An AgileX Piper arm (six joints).
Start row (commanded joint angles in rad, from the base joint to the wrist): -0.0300, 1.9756, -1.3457, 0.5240, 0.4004, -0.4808
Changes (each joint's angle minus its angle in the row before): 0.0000, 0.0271, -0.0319, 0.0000, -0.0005, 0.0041; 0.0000, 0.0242, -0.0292, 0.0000, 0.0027, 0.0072; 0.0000, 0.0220, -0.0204, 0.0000, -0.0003, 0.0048; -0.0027, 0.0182, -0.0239, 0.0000, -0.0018, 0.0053; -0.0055, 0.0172, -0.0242, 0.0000, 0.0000, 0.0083; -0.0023, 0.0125, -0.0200, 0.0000, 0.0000, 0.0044; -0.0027, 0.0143, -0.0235, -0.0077, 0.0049, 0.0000; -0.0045, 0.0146, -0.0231, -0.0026, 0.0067, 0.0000; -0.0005, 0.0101, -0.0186, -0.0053, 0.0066, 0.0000; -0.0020, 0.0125, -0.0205, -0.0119, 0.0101, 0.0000; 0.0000, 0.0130, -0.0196, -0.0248, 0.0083, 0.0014; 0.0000, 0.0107, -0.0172, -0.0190, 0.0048, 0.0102; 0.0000, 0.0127, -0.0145, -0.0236, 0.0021, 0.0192; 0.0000, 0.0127, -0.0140, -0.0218, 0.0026, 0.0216; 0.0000, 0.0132, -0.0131, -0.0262, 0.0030, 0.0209; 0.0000, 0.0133, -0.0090, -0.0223, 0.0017, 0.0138; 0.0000, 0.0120, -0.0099, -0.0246, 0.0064, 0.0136; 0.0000, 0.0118, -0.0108, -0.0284, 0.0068, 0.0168; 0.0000, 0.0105, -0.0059, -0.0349, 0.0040, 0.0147; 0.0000, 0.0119, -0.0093, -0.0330, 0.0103, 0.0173; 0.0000, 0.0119, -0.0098, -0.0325, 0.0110, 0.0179; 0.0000, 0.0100, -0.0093, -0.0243, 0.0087, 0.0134; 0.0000, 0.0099, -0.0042, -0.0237, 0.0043, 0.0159
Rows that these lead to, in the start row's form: -0.0300, 2.0027, -1.3776, 0.5240, 0.3999, -0.4767; -0.0300, 2.0269, -1.4068, 0.5240, 0.4026, -0.4695; -0.0300, 2.0489, -1.4272, 0.5240, 0.4023, -0.4647; -0.0327, 2.0671, -1.4511, 0.5240, 0.4005, -0.4594; -0.0382, 2.0843, -1.4753, 0.5240, 0.4005, -0.4511; -0.0405, 2.0968, -1.4953, 0.5240, 0.4005, -0.4467; -0.0432, 2.1111, -1.5188, 0.5163, 0.4054, -0.4467; -0.0477, 2.1257, -1.5419, 0.5137, 0.4121, -0.4467; -0.0482, 2.1358, -1.5605, 0.5084, 0.4187, -0.4467; -0.0502, 2.1483, -1.5810, 0.4965, 0.4288, -0.4467; -0.0502, 2.1613, -1.6006, 0.4717, 0.4371, -0.4453; -0.0502, 2.1720, -1.6178, 0.4527, 0.4419, -0.4351; -0.0502, 2.1847, -1.6323, 0.4291, 0.4440, -0.4159; -0.0502, 2.1974, -1.6463, 0.4073, 0.4466, -0.3943; -0.0502, 2.2106, -1.6594, 0.3811, 0.4496, -0.3734; -0.0502, 2.2239, -1.6684, 0.3588, 0.4513, -0.3596; -0.0502, 2.2359, -1.6783, 0.3342, 0.4577, -0.3460; -0.0502, 2.2477, -1.6891, 0.3058, 0.4645, -0.3292; -0.0502, 2.2582, -1.6950, 0.2709, 0.4685, -0.3145; -0.0502, 2.2701, -1.7043, 0.2379, 0.4788, -0.2972; -0.0502, 2.2820, -1.7141, 0.2054, 0.4898, -0.2793; -0.0502, 2.2920, -1.7234, 0.1811, 0.4985, -0.2659; -0.0502, 2.3019, -1.7276, 0.1574, 0.5028, -0.2500
